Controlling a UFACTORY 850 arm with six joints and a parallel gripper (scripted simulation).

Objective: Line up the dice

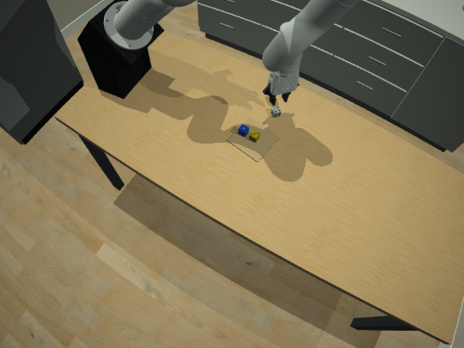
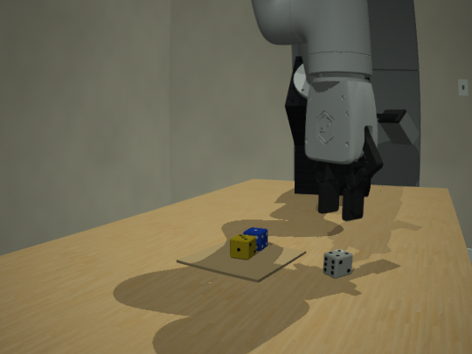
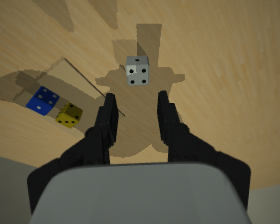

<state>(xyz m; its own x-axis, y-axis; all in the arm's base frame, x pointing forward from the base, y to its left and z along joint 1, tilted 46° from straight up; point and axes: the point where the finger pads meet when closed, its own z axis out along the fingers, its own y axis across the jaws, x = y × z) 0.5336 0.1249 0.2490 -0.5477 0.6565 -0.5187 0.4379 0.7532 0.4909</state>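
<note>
My hand is 9 cm above the white die. The rest, counted from my hand: tan mat 2 cm behind, 15 cm to the right, 10 cm below; then blue die 6 cm behind, 15 cm to the right, 8 cm below; then yellow die 2 cm behind, 15 cm to the right, 8 cm below.
</note>
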